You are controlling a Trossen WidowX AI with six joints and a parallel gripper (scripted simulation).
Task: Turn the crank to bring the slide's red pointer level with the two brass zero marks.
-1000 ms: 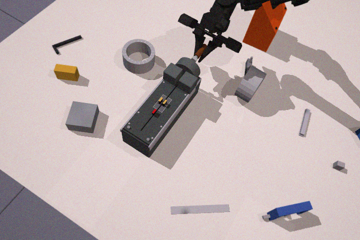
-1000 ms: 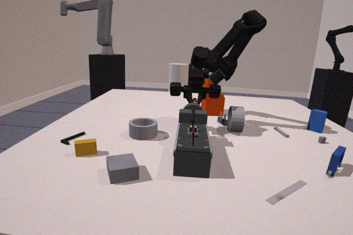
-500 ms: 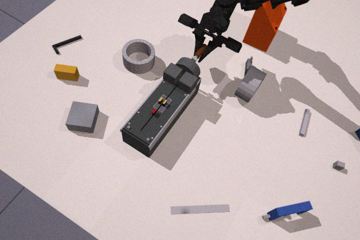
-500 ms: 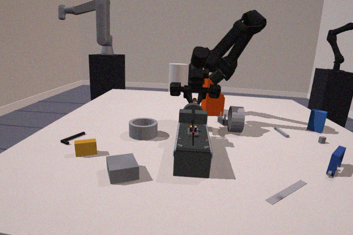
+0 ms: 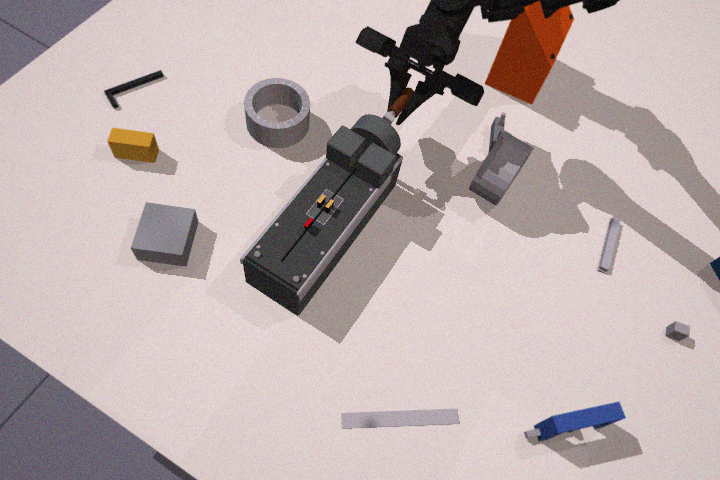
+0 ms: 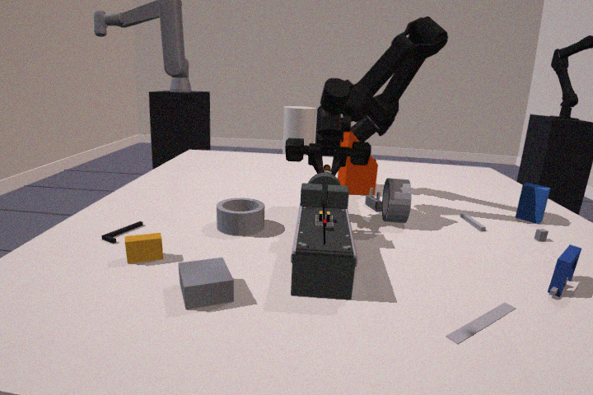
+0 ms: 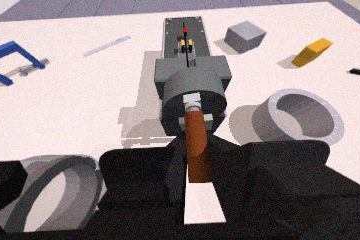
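Right now my gripper tip is 30 mm below the crank handle and 20 mm past it. The rest, counted from my gripper tip: red pointer 210 mm ahead, 10 mm to the left, 10 mm below; then grey cube 320 mm ahead, 150 mm to the right, 80 mm below; then yellow block 290 mm to the right, 240 mm ahead, 70 mm below.
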